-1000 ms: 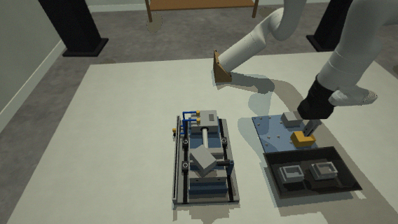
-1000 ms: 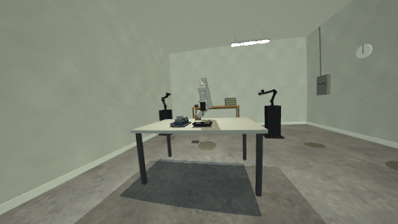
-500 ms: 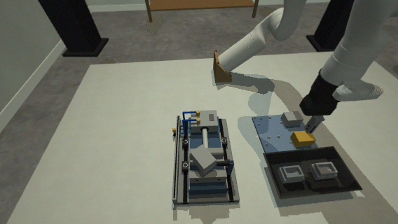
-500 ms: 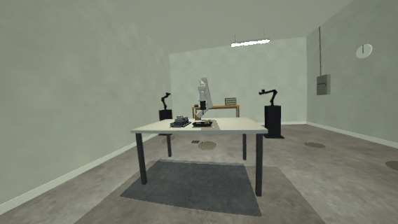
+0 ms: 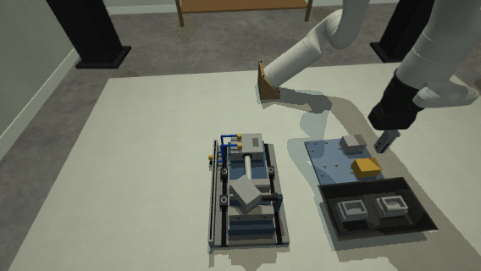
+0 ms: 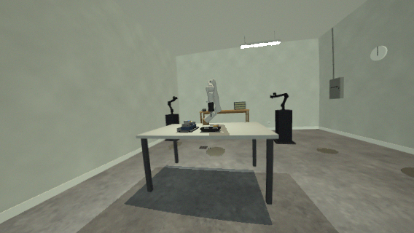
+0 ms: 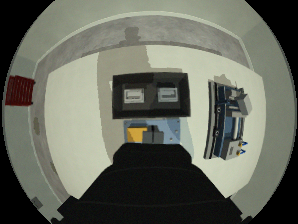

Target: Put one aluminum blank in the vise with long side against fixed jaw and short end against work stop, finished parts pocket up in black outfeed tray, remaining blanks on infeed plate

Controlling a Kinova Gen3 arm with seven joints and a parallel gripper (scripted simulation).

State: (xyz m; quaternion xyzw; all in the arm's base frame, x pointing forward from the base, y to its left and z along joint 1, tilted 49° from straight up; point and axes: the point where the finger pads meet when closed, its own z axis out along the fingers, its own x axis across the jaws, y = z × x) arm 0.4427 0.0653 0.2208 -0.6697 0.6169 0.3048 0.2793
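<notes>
The gray aluminum blank lies 90 mm ahead of my hand, 310 mm to the right of it and 70 mm below it. Round my hand: yellow brass blank 40 mm behind, 40 mm to the left, 160 mm below.
</notes>
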